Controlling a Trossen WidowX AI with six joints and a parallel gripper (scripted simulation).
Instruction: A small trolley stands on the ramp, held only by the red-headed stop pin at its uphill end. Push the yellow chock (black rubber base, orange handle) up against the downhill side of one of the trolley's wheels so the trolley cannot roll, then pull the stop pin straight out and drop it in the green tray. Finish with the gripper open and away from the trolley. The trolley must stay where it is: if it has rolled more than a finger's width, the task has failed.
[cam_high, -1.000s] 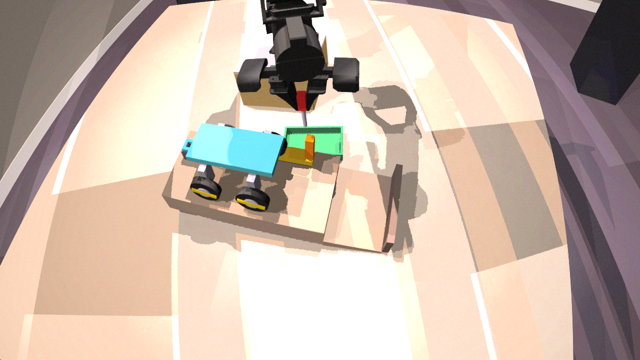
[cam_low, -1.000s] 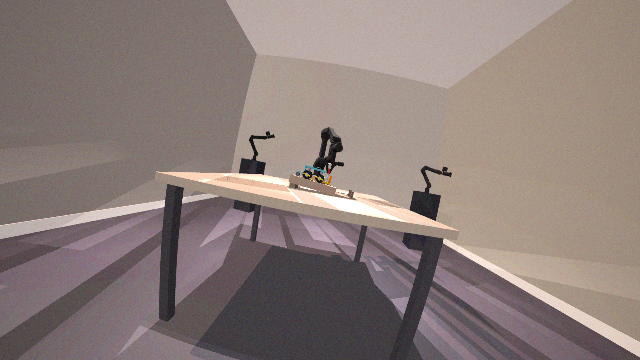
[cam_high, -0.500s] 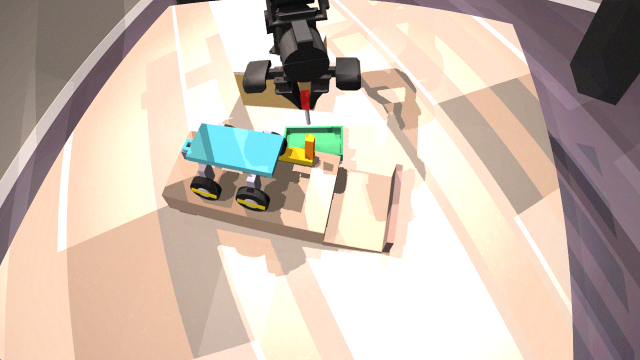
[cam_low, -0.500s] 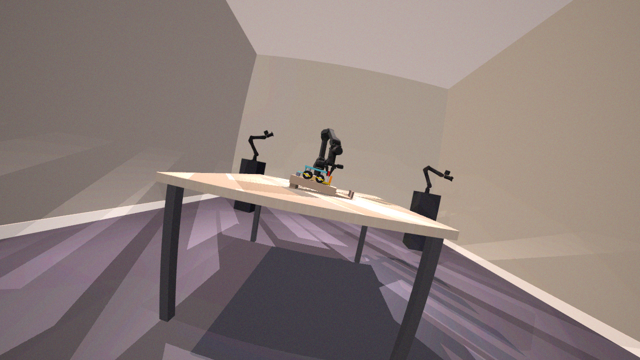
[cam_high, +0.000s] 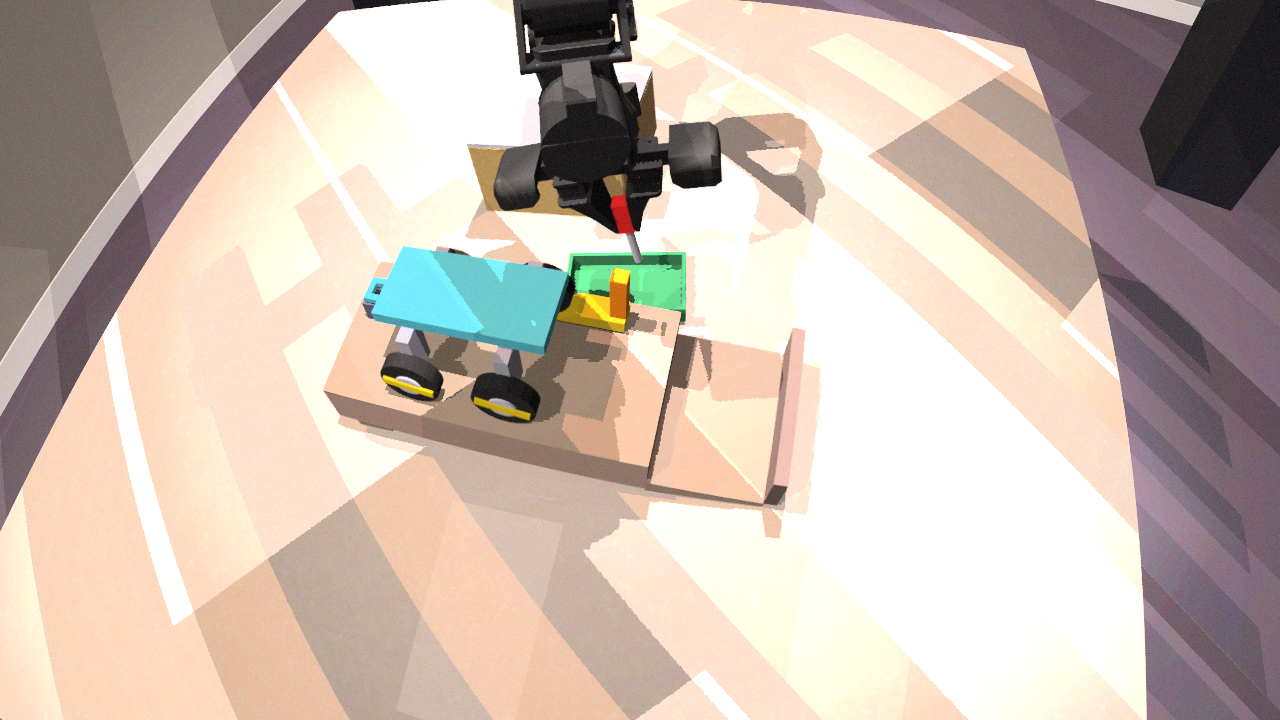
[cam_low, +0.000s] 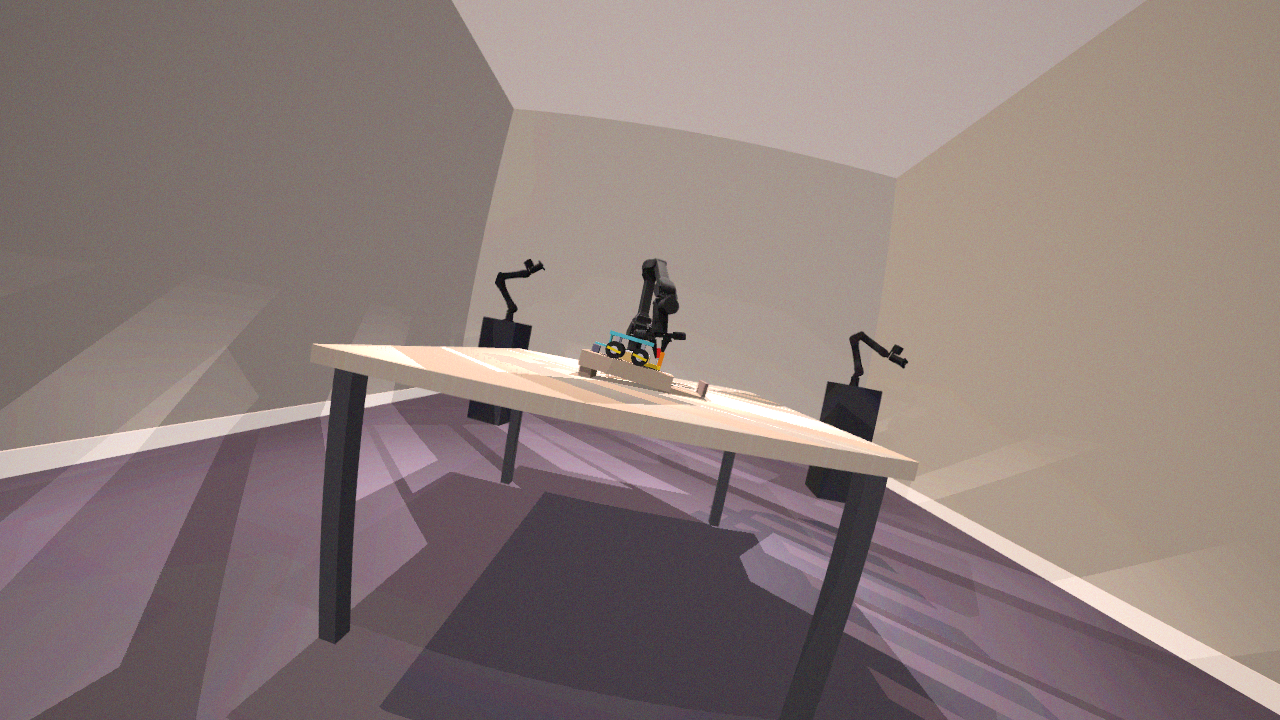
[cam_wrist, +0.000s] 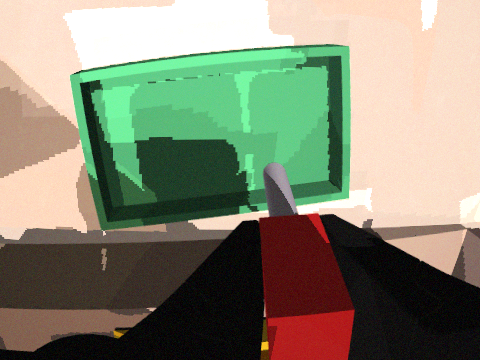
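My gripper tip is 1 cm to the left of the green tray and 11 cm above it. The rest, counted from my gripper tip: yellow chock: 7 cm ahead, 1 cm to the right, 2 cm below; then trolley: 14 cm ahead, 9 cm to the right, 1 cm above; then red-headed stop pin: right at my gripper tip.
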